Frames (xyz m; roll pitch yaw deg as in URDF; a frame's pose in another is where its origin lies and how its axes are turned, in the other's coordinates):
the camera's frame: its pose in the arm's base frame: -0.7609 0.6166 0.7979 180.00 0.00 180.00
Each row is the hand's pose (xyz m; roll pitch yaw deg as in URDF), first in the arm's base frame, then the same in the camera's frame.
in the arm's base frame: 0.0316 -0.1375 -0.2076 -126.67 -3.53 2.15
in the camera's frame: -0.7925 -0.7541 1.0055 53.33 3.53 177.85
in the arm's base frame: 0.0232 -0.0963 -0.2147 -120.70 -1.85 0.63
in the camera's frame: -0.7841 -0.7129 1.0126 59.30 1.85 179.37
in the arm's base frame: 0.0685 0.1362 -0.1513 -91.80 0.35 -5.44
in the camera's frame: -0.8294 -0.4804 0.9492 88.20 -0.35 -174.56
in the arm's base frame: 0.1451 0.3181 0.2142 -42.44 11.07 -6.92
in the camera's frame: -0.9060 -0.2985 0.5837 137.56 -11.07 -173.08
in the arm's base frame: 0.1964 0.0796 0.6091 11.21 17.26 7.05
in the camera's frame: -0.9573 -0.5370 0.1888 -168.79 -17.26 172.95
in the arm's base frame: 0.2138 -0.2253 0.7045 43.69 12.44 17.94
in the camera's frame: -0.9747 -0.8419 0.0934 -136.31 -12.44 162.06
